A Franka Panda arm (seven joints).
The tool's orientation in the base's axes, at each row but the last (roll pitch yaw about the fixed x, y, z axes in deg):
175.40, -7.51, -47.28
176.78, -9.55, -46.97
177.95, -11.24, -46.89
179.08, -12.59, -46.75
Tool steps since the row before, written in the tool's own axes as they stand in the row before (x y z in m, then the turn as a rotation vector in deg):
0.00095, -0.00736, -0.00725, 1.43, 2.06, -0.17
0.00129, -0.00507, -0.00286, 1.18, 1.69, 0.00
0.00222, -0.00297, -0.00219, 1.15, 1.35, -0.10
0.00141, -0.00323, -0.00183, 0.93, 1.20, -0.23
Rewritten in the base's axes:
0.00587, 0.00532, 0.00670, -0.57, -2.39, 0.52
0.00439, 0.00295, 0.00275, -0.45, -1.99, 0.29
0.00343, 0.00079, 0.00248, -0.23, -1.72, 0.37
0.00305, 0.00151, 0.00204, -0.29, -1.44, 0.45

